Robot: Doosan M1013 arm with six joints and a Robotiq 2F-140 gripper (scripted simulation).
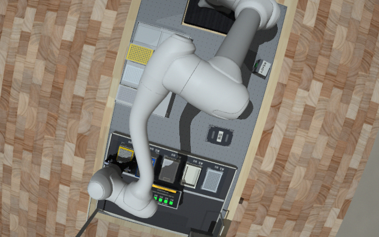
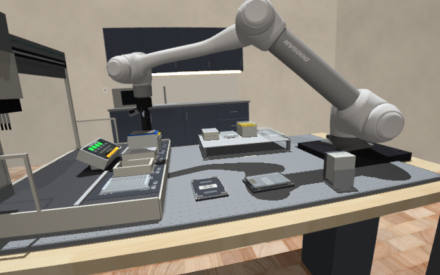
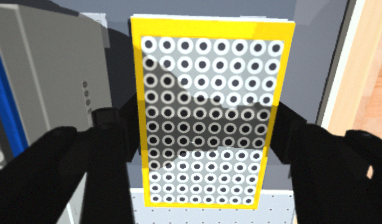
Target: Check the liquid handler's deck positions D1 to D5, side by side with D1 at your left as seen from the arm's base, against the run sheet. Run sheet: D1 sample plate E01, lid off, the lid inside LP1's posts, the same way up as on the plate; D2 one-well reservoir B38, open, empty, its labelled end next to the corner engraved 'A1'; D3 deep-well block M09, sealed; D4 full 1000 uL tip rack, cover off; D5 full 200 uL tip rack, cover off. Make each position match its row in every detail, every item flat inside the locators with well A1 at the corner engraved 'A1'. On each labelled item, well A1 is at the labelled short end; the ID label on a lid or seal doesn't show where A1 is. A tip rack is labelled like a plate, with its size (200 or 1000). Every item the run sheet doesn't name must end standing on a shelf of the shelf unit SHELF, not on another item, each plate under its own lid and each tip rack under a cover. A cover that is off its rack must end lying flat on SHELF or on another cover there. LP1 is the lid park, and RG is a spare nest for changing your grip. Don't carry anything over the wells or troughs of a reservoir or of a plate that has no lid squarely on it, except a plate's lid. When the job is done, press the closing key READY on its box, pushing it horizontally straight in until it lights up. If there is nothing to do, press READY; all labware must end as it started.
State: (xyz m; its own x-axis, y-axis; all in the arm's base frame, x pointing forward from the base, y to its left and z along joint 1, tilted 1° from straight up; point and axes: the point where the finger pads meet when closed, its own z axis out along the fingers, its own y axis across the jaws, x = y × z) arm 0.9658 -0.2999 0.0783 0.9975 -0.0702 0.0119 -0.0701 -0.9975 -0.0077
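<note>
Now: the yellow-framed tip rack 10 mm behind my hand and 10 mm above it. From my hand the other things lie so: cream reservoir 370 mm to the left, 30 mm below, 30 mm ahead; then blue-framed tip rack 120 mm to the left, 30 mm above; then shelf unit 490 mm behind, 40 mm to the left, 30 mm below.
</note>
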